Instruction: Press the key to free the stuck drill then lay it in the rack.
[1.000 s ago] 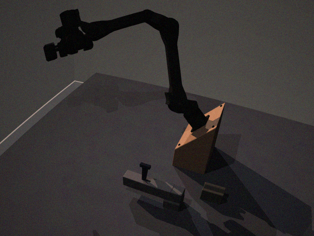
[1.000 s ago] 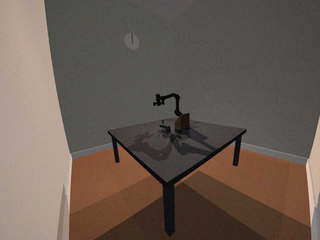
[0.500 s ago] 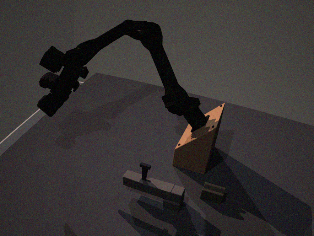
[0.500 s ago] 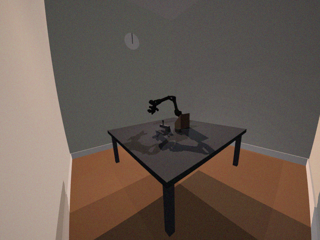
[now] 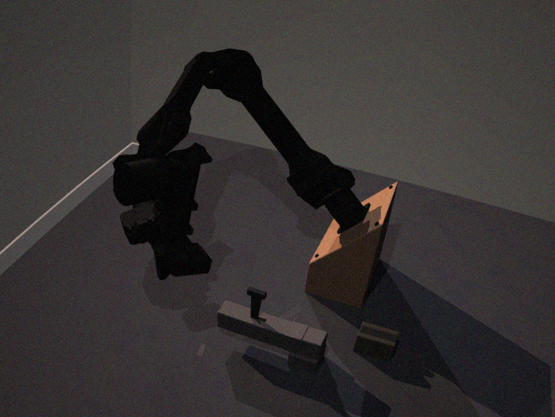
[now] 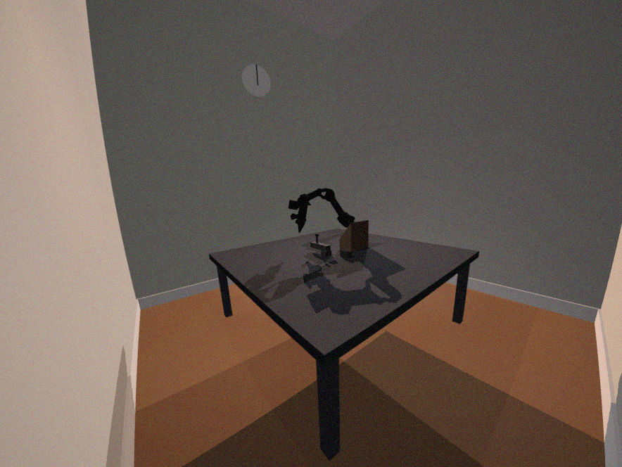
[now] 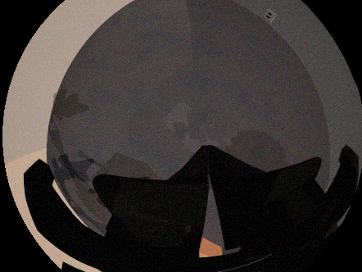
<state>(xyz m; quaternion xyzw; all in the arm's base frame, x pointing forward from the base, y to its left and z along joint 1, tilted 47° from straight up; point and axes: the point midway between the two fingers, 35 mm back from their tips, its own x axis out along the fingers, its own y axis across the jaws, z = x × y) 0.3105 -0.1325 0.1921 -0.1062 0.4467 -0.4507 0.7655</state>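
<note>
My gripper tip is now 5 cm past the small dark key, 15 cm to the right of it and 3 cm above it. From my gripper tip the other things lie so: grey block (5 cm behind, 18 cm to the left, 9 cm below); drill (5 cm behind, 20 cm to the left, 8 cm below).
</note>
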